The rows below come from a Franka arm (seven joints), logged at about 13 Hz.
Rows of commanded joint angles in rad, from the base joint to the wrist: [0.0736 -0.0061 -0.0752 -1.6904 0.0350 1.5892 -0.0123]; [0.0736 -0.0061 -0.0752 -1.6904 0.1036 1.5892 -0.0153]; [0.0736 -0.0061 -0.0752 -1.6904 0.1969 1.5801 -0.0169]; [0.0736 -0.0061 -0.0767 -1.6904 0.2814 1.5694 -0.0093]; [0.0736 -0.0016 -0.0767 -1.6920 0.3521 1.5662 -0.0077]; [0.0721 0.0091 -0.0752 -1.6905 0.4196 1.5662 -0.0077]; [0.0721 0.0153 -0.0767 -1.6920 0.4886 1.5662 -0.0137]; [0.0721 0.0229 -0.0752 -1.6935 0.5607 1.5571 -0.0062]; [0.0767 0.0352 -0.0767 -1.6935 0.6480 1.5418 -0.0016]
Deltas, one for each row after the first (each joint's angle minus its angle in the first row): [0.0000 0.0000 0.0000 0.0000 0.0686 0.0000 -0.0030]; [0.0000 0.0000 0.0000 0.0000 0.1619 -0.0091 -0.0046]; [0.0000 0.0000 -0.0015 0.0000 0.2464 -0.0198 0.0030]; [0.0000 0.0045 -0.0015 -0.0016 0.3171 -0.0230 0.0046]; [-0.0015 0.0152 0.0000 -0.0001 0.3846 -0.0230 0.0046]; [-0.0015 0.0214 -0.0015 -0.0016 0.4536 -0.0230 -0.0014]; [-0.0015 0.0290 0.0000 -0.0031 0.5257 -0.0321 0.0061]; [0.0031 0.0413 -0.0015 -0.0031 0.6130 -0.0474 0.0107]
